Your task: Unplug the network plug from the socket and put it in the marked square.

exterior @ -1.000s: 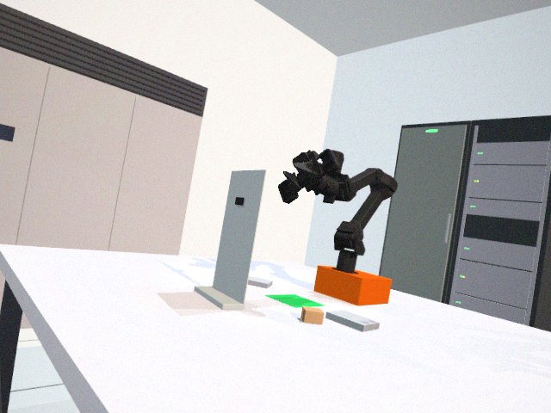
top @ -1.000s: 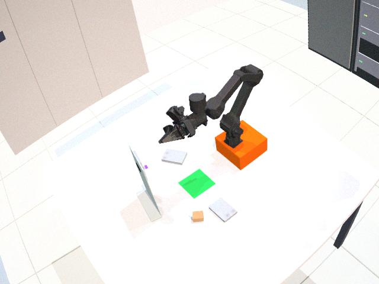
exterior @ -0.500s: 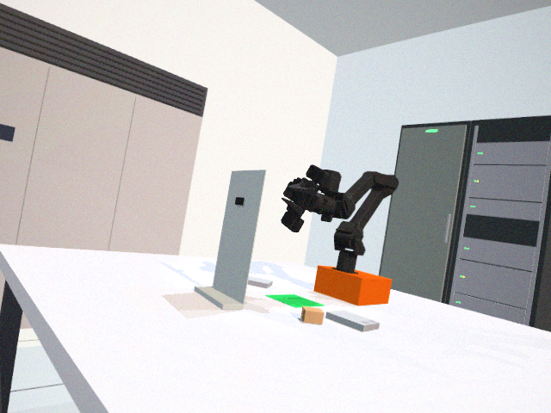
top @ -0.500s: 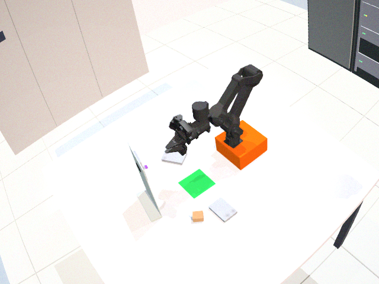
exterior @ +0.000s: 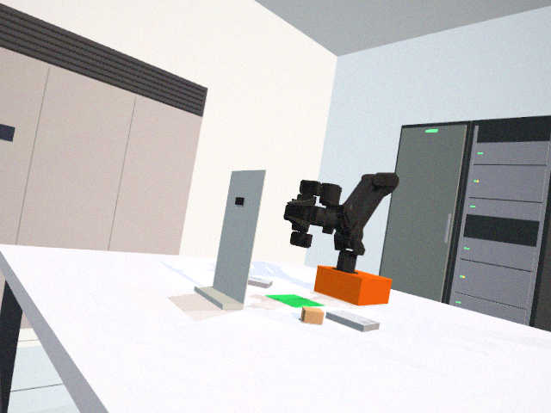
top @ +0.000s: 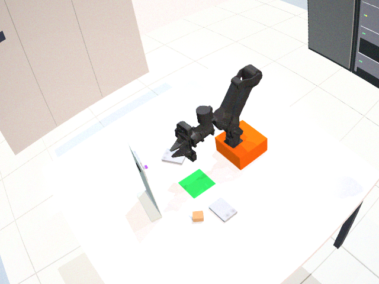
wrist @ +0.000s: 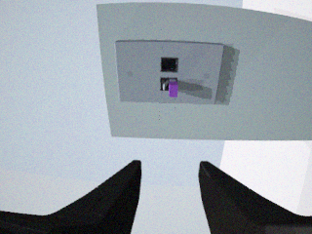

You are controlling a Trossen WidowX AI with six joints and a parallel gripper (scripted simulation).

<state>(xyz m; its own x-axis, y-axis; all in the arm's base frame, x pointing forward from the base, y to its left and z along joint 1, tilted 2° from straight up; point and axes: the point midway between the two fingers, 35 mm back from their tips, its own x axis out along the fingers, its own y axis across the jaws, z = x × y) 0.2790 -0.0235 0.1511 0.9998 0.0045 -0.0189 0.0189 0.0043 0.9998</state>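
Now: gripper tip 12 cm short of the purple network plug and 3 cm to the left of it. The rest, counted from my gripper tip: grey upright panel: 14 cm ahead, 4 cm to the right, 10 cm below; tan cube: 5 cm ahead, 16 cm to the left, 23 cm below; green square: 7 cm behind, 2 cm to the left, 24 cm below.
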